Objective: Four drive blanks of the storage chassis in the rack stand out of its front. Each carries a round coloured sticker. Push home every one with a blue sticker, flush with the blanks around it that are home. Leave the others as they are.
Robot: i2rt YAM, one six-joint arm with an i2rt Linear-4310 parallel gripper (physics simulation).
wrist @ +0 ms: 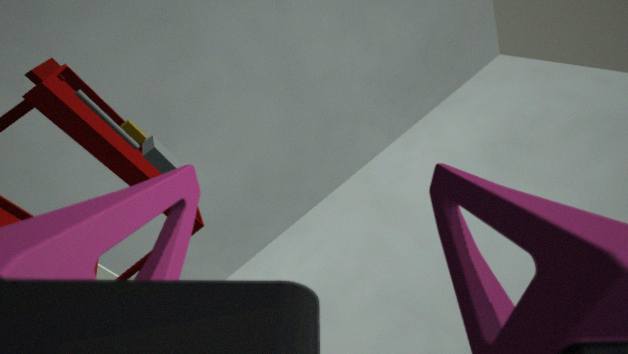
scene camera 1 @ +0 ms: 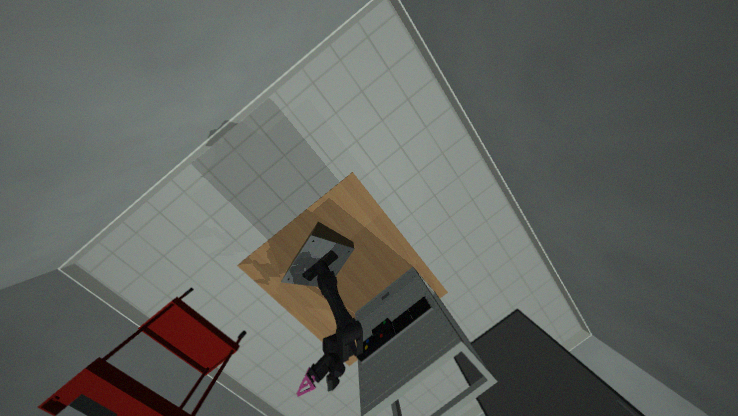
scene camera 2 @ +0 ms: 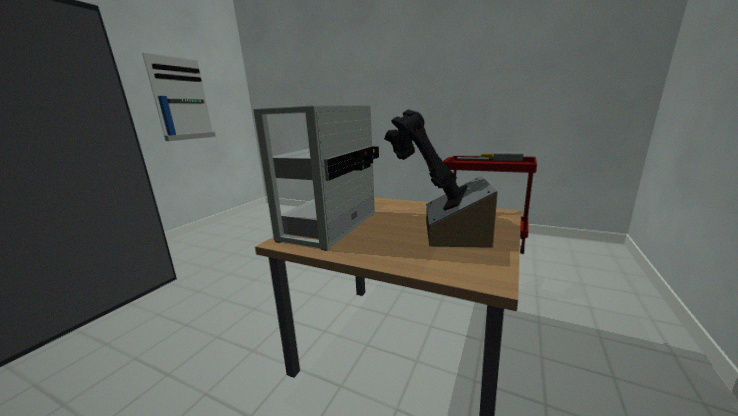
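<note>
The grey rack holds the black storage chassis. Blanks stand out near one end of its front. A green sticker, a red sticker, a yellow sticker and a small blue sticker show there. How far each blank stands out is too small to tell. My gripper is open and empty. In scene camera 1, a pink finger points away from the rack, beyond the chassis's sticker end. The chassis does not show in the wrist view.
The arm's sloped base block stands on the wooden table, facing the rack. A red cart stands off the table. A large dark panel stands behind the rack.
</note>
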